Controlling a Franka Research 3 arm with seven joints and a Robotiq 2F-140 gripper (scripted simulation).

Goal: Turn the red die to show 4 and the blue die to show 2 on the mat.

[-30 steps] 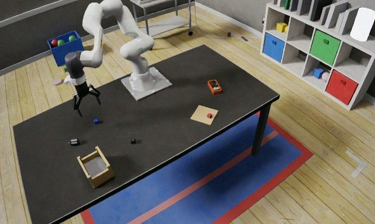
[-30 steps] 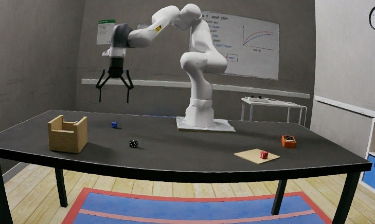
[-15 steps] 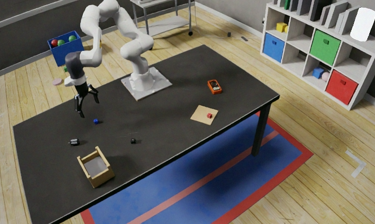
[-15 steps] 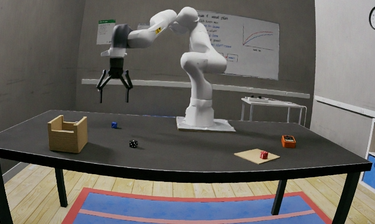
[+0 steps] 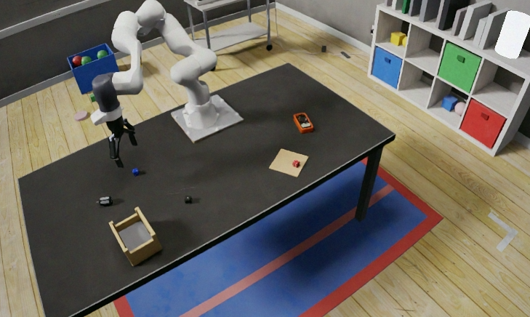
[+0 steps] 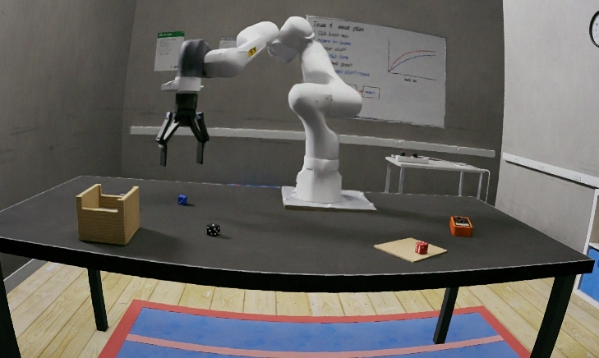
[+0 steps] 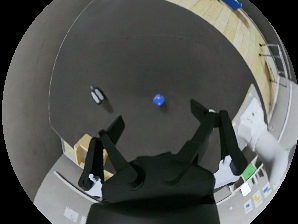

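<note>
My hand is 120 mm above the blue die. Also, from my hand: dark object: 90 mm ahead, 190 mm to the right, 120 mm below; then black die: 290 mm ahead, 150 mm to the left, 120 mm below; then wooden box: 390 mm ahead, 110 mm to the right, 90 mm below.
</note>
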